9 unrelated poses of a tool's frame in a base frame.
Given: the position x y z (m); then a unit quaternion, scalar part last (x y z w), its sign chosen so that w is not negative.
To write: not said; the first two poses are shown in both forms.
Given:
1: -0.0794, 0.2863, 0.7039, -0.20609, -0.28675, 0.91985, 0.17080
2: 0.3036, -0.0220, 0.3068, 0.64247, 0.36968, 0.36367, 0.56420
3: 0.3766, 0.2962, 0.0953, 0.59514, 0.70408, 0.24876, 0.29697
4: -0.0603, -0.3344, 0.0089, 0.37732, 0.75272, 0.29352, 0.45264
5: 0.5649, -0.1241, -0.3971, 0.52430, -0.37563, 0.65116, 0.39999
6: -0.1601, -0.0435, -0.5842, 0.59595, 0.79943, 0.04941, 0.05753
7: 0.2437, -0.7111, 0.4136, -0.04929, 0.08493, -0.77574, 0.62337
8: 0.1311, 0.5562, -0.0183, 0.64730, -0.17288, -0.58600, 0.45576
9: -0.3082, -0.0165, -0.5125, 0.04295, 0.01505, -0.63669, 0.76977
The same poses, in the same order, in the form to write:
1: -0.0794, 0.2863, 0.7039; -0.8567, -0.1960, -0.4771; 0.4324, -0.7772, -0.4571; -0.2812, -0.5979, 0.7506
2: 0.3036, -0.0220, 0.3068; 0.4622, 0.0647, 0.8844; 0.8854, -0.0900, -0.4561; 0.0501, 0.9938, -0.0989
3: 0.3766, 0.2962, 0.0953; -0.1152, 0.6903, 0.7143; 0.9858, 0.1678, -0.0032; -0.1221, 0.7038, -0.6999
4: -0.0603, -0.3344, 0.0089; -0.3055, 0.3023, 0.9029; 0.8338, 0.5429, 0.1003; -0.4599, 0.7835, -0.4179
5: 0.5649, -0.1241, -0.3971; -0.1302, -0.9148, 0.3823; 0.1270, -0.3978, -0.9086; 0.9833, -0.0698, 0.1680
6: -0.1601, -0.0435, -0.5842; -0.2831, 0.9472, 0.1509; 0.9585, 0.2848, 0.0104; -0.0331, 0.1476, -0.9885
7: 0.2437, -0.7111, 0.4136; -0.2180, 0.9588, 0.1824; -0.9755, -0.2084, -0.0703; -0.0294, -0.1932, 0.9807
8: 0.1311, 0.5562, -0.0183; 0.2534, 0.3103, -0.9162; -0.7580, -0.5248, -0.3874; -0.6011, 0.7926, 0.1022
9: -0.3082, -0.0165, -0.5125; 0.1888, 0.9815, -0.0315; -0.9789, 0.1856, -0.0853; -0.0779, 0.0470, 0.9959
